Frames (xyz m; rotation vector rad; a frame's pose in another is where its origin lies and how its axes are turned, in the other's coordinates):
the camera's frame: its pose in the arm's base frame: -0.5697 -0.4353 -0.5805 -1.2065 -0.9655 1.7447
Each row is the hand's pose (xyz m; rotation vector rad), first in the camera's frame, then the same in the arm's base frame.
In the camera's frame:
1: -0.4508 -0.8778 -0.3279 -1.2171 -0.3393 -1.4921
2: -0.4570 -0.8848 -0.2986 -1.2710 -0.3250 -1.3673
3: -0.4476 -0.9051 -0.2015 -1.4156 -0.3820 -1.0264
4: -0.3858 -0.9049 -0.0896 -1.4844 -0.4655 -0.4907
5: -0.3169 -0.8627 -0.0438 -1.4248 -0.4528 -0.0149
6: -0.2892 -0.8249 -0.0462 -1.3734 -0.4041 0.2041
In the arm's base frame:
1: 0.0083 -0.4443 0.2838 -0.3350 -2.3913 0.0178
2: -0.0169 -0.4515 0.2999 -0.4563 -2.4442 0.0772
3: -0.1082 -0.4493 0.3398 -0.7169 -2.6341 0.2748
4: -0.2297 -0.4101 0.3466 -1.1155 -2.7892 0.7158
5: -0.2973 -0.3714 0.2960 1.3663 2.4026 -1.0483
6: -0.3084 -0.3610 0.2516 1.4837 2.1586 -1.1610

